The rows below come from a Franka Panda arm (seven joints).
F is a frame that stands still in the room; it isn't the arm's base.
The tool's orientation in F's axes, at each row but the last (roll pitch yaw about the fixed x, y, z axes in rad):
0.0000 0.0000 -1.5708
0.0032 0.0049 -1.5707
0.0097 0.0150 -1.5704
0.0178 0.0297 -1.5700
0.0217 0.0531 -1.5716
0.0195 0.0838 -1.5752
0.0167 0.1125 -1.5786
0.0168 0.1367 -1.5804
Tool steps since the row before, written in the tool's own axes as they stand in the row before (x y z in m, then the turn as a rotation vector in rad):
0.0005 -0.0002 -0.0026 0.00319 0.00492 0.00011
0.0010 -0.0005 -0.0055 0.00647 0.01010 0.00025
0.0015 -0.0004 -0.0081 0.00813 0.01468 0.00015
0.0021 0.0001 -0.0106 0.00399 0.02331 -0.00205
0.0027 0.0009 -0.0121 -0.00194 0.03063 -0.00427
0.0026 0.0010 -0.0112 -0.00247 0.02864 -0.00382
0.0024 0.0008 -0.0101 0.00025 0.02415 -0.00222
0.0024 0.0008 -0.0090 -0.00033 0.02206 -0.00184
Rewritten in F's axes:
-0.0002 -0.0005 -0.0026 0.00492 -0.00319 0.00011
-0.0005 -0.0010 -0.0055 0.01010 -0.00647 0.00025
-0.0003 -0.0014 -0.0081 0.01468 -0.00813 0.00017
0.0003 -0.0018 -0.0107 0.02335 -0.00392 -0.00175
0.0012 -0.0021 -0.0122 0.03072 0.00210 -0.00350
0.0012 -0.0017 -0.0114 0.02872 0.00261 -0.00304
0.0010 -0.0013 -0.0103 0.02418 -0.00023 -0.00183
0.0009 -0.0012 -0.0092 0.02209 0.00031 -0.00141

